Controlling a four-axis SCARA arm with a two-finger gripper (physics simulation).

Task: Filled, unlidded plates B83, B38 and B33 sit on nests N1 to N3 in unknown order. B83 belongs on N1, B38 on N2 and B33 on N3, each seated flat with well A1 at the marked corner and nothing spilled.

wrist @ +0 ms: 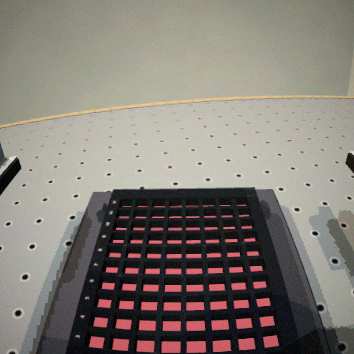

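A black well plate with pink-red liquid in its wells lies in the lower middle of the wrist view. It rests on a dark grey nest, whose margins show along both long sides. It looks flat and unlidded. Small column numbers run up its left edge. Its near end, with the corner letters, is cut off by the bottom of the view, and no plate name shows. My gripper is open wide and empty. Parts of its fingers show at the far left and far right edges, apart from the plate. The other plates and nests do not show.
A light grey table top with a grid of small dark holes spreads behind and beside the nest. It ends at a thin tan edge, with a plain greenish-grey wall beyond. Shadows lie on both sides of the nest.
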